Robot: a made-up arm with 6 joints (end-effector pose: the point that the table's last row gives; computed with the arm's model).
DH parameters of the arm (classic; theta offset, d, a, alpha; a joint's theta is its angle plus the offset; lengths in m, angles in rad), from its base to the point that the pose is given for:
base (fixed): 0 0.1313 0 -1.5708
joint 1: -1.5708 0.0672 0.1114 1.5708
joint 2: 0 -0.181 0.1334 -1.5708
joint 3: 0 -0.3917 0.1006 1.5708
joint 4: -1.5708 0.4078 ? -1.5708
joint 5: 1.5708 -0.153 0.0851 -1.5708
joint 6: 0 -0.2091 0.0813 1.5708
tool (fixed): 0 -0.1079 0 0
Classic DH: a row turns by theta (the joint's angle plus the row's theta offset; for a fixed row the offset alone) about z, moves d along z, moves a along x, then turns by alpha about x.
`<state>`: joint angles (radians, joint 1 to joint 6).
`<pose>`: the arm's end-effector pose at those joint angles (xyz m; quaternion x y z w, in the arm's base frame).
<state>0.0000 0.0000 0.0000 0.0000 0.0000 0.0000</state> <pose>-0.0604 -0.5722 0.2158 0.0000 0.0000 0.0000 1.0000</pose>
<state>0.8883 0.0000 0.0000 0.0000 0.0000 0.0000</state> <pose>0.0275 -0.5722 0.2315 0.0000 0.4297 0.0000 0.9030</pose>
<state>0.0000 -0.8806 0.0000 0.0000 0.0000 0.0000</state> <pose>-0.0604 -0.3192 -0.2675 0.4262 0.0000 0.0000 0.9046</pose>
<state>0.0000 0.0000 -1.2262 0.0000 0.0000 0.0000</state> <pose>0.2503 -0.5722 0.0947 0.0000 -0.5754 0.0000 0.8179</pose>
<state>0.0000 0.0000 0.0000 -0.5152 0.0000 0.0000</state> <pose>-0.0604 -0.4115 0.1276 0.2548 0.0000 0.0000 0.9670</pose>
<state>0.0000 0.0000 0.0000 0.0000 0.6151 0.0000</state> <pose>0.0298 -0.4379 0.2158 0.0000 0.0000 0.3027 0.9531</pose>
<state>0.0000 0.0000 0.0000 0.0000 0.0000 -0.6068</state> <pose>-0.0134 -0.5722 0.2814 0.0000 -0.2988 0.0000 0.9543</pose>
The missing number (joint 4, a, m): 0.0386
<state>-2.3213 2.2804 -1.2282 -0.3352 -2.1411 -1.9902</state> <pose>-0.4854 -0.0140 -0.4444 0.1673 0.2242 0.1668 0.9455</pose>
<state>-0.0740 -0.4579 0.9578 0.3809 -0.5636 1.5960</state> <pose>-0.1847 -0.7741 0.4317 -0.0073 0.9231 -0.1070 0.3693</pose>
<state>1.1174 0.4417 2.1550 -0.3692 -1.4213 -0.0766</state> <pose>1.0497 -0.0884 0.2882 0.7690 -0.5882 0.1689 0.1849</pose>
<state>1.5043 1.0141 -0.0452 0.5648 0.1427 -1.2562</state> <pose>0.7785 -0.0550 0.1749 -0.0802 0.1153 0.7072 0.6930</pose>
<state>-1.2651 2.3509 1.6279 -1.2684 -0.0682 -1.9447</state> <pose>-0.1134 0.6616 0.2086 0.5698 0.5575 0.5686 0.2031</pose>
